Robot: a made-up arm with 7 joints.
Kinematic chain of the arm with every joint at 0, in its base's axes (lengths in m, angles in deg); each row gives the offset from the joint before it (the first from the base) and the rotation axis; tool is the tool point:
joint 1: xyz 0 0 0.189 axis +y
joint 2: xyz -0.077 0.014 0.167 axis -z
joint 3: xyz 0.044 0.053 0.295 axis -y
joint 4: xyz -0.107 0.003 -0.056 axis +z
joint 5: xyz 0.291 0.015 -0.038 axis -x
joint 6: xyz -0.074 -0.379 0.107 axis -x
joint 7: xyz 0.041 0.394 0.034 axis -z
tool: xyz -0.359 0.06 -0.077
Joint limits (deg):
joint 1: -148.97..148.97
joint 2: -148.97..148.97
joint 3: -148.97..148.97
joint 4: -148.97..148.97
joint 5: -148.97..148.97
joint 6: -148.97..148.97
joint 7: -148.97..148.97
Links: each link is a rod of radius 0.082 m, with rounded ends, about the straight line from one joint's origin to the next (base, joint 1, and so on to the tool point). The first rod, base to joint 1, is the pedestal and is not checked.
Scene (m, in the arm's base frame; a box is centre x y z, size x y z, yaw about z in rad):
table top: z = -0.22
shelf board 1: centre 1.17 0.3 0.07 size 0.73 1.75 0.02 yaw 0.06
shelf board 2: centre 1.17 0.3 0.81 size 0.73 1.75 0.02 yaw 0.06
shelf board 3: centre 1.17 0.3 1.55 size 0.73 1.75 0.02 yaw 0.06
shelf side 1: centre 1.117 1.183 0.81 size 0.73 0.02 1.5 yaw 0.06
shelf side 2: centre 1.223 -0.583 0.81 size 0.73 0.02 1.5 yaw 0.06
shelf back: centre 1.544 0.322 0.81 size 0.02 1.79 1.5 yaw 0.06
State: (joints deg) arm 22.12 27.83 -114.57 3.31 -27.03 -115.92 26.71
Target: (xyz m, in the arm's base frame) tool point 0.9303 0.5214 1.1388
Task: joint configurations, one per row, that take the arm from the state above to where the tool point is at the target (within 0.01 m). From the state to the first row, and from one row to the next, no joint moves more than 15 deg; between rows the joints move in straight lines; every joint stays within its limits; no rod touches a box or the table.
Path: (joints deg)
1: 35.78 38.72 -115.82 -0.05 -41.90 -124.18 27.68
2: 49.43 49.60 -117.07 -3.41 -56.76 -132.44 28.64
3: 63.09 60.49 -118.31 -6.77 -71.63 -140.71 29.61
4: 76.75 71.38 -119.56 -10.12 -86.50 -148.97 30.57

